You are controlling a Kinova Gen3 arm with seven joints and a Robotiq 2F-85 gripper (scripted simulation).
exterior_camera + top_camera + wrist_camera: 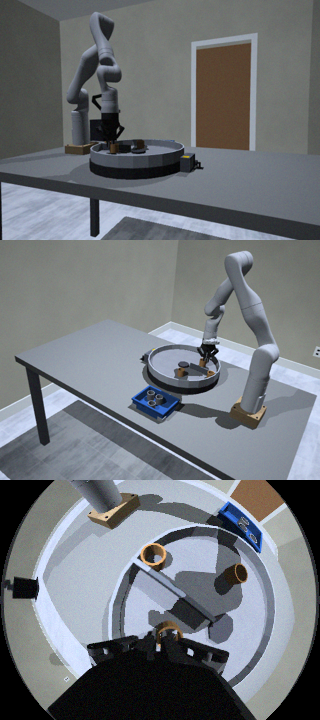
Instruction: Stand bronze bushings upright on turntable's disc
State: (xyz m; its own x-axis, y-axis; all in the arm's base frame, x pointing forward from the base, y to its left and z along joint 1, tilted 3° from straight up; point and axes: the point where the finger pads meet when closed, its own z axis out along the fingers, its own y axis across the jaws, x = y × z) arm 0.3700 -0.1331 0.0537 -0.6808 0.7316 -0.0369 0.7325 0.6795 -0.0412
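The turntable disc lies 90 mm ahead of my hand, 90 mm to the left of it and 40 mm below it.
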